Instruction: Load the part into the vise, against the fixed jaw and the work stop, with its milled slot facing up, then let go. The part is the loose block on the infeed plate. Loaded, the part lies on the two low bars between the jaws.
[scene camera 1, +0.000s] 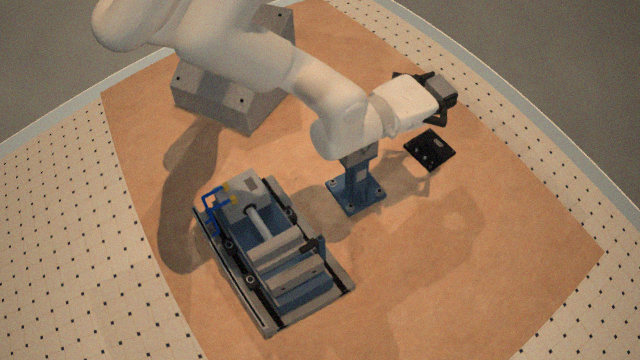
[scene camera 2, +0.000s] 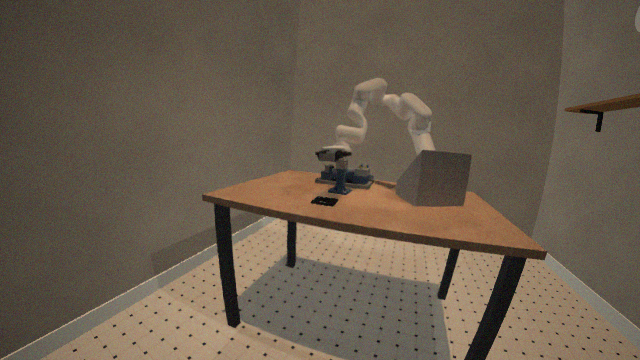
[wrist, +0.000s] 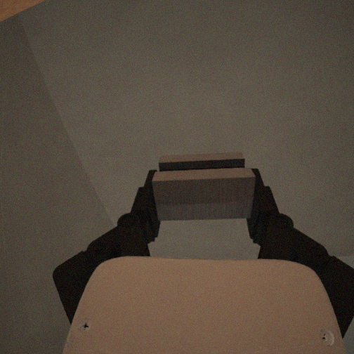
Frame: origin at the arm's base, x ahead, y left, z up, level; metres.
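Seen in the pictures: gripper, fingertip midpoint: (scene camera 1: 444, 87) (scene camera 2: 327, 156); arm's base at its link origin: (scene camera 2: 430, 168).
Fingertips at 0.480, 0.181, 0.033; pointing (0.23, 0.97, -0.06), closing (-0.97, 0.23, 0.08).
Offsets run from my fingertips to a thing's top centre, as dx, dy, dz. "spot": to the spot under its first point.
The grey part @[-0.002, -0.008, +0.014] (scene camera 1: 441, 90) (wrist: 204, 196) is held between the fingers of my gripper (scene camera 1: 440, 98) (scene camera 2: 333, 154) (wrist: 202, 183), which is shut on it. The gripper lies nearly level, high above the table and past the infeed plate. In the wrist view a dark band runs along the part's far side; I cannot tell for certain that it is the slot. The black infeed plate @[-0.001, -0.013, -0.179] (scene camera 1: 424, 145) (scene camera 2: 325, 201) bears no block. The vise @[-0.078, -0.431, -0.088] (scene camera 1: 345, 277) (scene camera 2: 362, 178) stands apart from the part, its fixed jaw (scene camera 1: 296, 276) facing the moving jaw (scene camera 1: 275, 246). The black work stop @[+0.003, -0.398, -0.091] (scene camera 1: 309, 245) is at one side. The low bars are not clearly visible.
A blue stand (scene camera 1: 356, 182) (scene camera 2: 341, 181) rises between the vise and the infeed plate; the arm partly hides its grey top in scene camera 1. Blue handles @[spot: -0.206, -0.451, -0.128] (scene camera 1: 212, 205) stick out at the vise's end. The grey robot pedestal (scene camera 1: 215, 97) (scene camera 2: 442, 177) stands on the table.
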